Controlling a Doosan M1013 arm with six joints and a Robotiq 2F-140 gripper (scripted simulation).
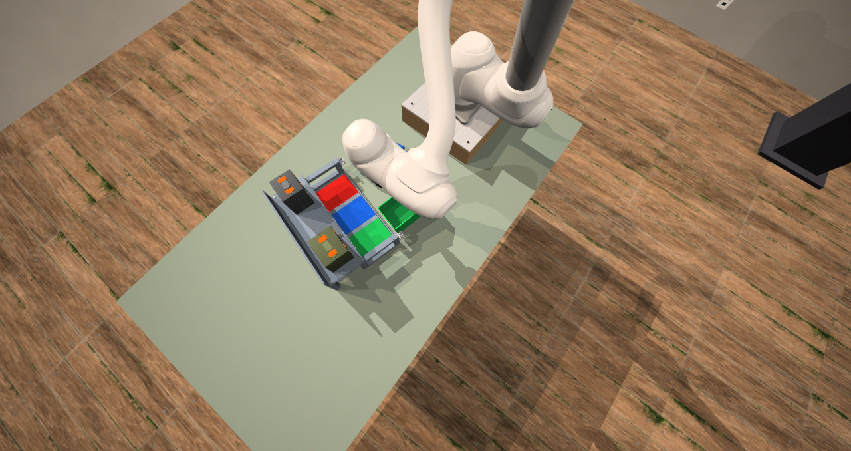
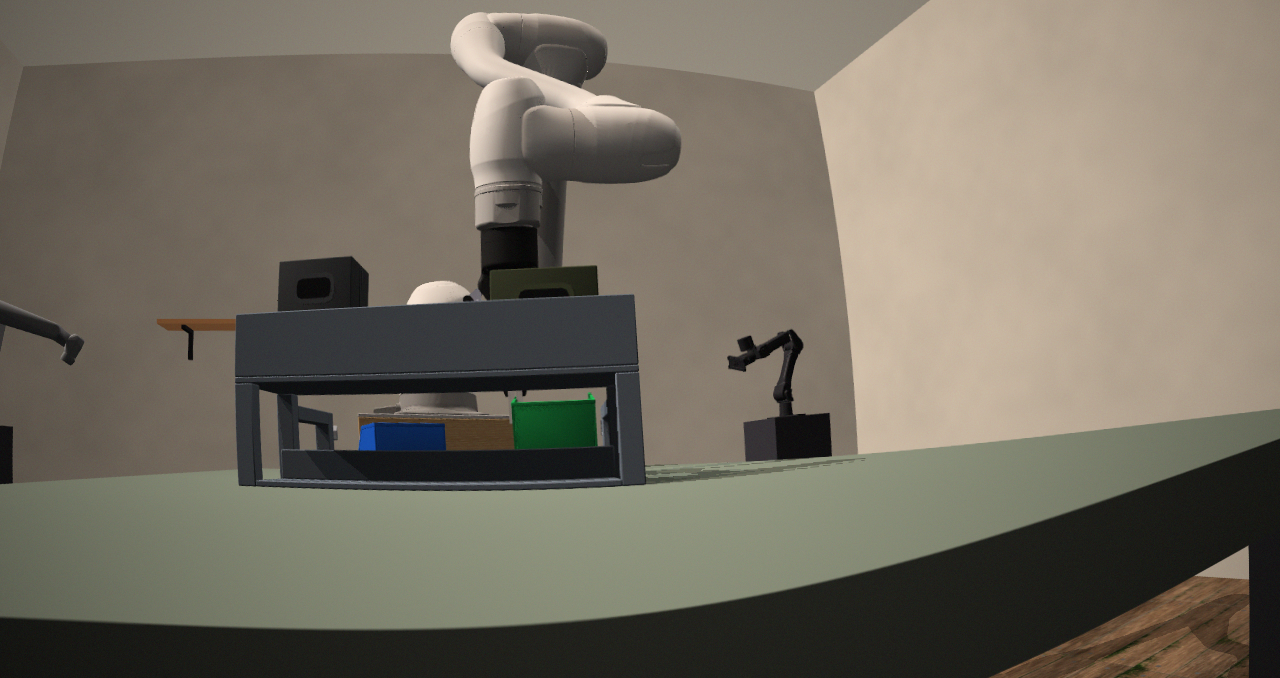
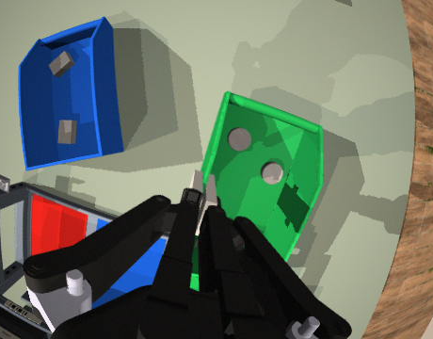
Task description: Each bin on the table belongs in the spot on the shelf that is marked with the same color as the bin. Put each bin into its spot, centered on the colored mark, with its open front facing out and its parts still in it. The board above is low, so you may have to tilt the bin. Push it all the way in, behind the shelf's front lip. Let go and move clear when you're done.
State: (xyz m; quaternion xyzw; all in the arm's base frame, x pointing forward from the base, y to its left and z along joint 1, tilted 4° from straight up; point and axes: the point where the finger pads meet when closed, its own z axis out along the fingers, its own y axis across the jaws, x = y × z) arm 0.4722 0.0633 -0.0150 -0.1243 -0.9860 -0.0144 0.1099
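Right now the green bin is 50 mm to the left of my hand and 40 mm below it. Round my hand: black box 220 mm ahead, 250 mm to the right, 60 mm above; olive box 280 mm ahead, 20 mm to the right, 40 mm above; blue bin 100 mm behind, 160 mm to the right, 70 mm below.
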